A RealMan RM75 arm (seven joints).
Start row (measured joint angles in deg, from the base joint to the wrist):
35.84, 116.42, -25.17, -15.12, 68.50, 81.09, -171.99
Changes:
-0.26, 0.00, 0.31, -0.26, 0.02, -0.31, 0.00
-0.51, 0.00, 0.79, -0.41, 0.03, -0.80, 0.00
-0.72, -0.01, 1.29, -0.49, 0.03, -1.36, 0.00
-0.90, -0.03, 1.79, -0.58, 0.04, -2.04, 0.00
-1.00, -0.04, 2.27, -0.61, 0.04, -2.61, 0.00
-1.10, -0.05, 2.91, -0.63, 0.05, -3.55, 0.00
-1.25, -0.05, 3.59, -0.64, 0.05, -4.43, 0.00
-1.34, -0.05, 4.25, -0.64, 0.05, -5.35, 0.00
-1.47, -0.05, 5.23, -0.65, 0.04, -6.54, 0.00
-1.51, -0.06, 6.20, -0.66, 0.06, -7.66, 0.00
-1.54, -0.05, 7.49, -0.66, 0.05, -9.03, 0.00
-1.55, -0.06, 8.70, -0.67, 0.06, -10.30, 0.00
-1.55, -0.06, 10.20, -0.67, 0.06, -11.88, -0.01
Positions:
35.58, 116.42, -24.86, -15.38, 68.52, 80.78, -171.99
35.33, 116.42, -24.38, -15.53, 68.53, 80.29, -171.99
35.12, 116.41, -23.88, -15.61, 68.53, 79.73, -171.99
34.94, 116.39, -23.38, -15.70, 68.54, 79.05, -171.99
34.84, 116.38, -22.90, -15.73, 68.54, 78.48, -171.99
34.74, 116.37, -22.26, -15.75, 68.55, 77.54, -171.99
34.59, 116.37, -21.58, -15.76, 68.55, 76.66, -171.99
34.50, 116.37, -20.92, -15.76, 68.55, 75.74, -171.99
34.37, 116.37, -19.94, -15.77, 68.54, 74.55, -171.99
34.33, 116.36, -18.97, -15.78, 68.56, 73.43, -171.99
34.30, 116.37, -17.68, -15.78, 68.55, 72.06, -171.99
34.29, 116.36, -16.47, -15.79, 68.56, 70.79, -171.99
34.29, 116.36, -14.97, -15.79, 68.56, 69.21, -172.00

